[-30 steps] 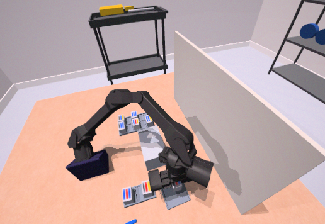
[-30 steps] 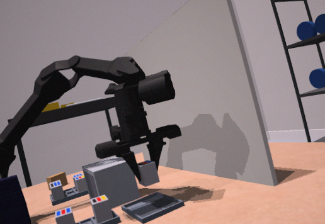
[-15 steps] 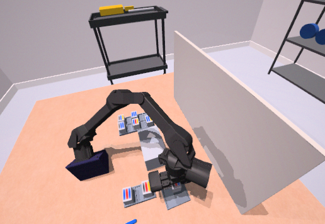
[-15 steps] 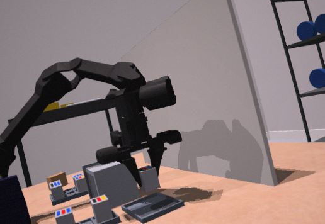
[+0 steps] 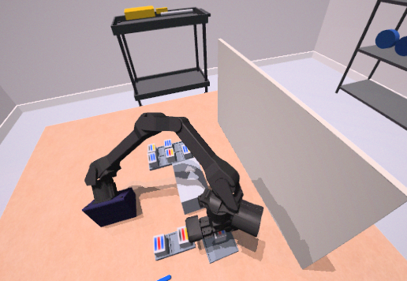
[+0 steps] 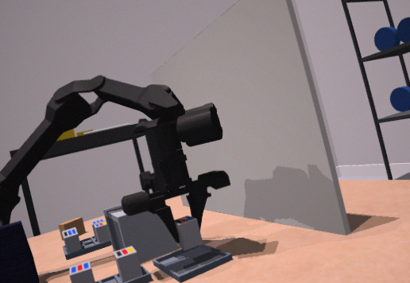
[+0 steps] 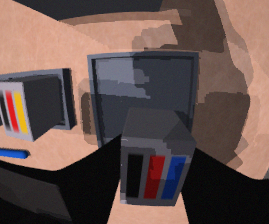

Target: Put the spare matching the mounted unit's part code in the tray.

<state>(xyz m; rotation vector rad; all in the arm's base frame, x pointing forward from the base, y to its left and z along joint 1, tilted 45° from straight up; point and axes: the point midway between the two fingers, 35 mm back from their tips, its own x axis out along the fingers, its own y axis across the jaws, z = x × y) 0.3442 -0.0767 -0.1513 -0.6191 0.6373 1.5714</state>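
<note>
Right now my gripper tip is 40 mm above the tray. Also, from my gripper tip: rack: 150 mm behind, 40 mm below, 10 mm to the left; then tall grey panel: 200 mm to the left, 190 mm ahead, 180 mm above; then mounted unit: 190 mm to the left, 60 mm behind, 10 mm above.
</note>
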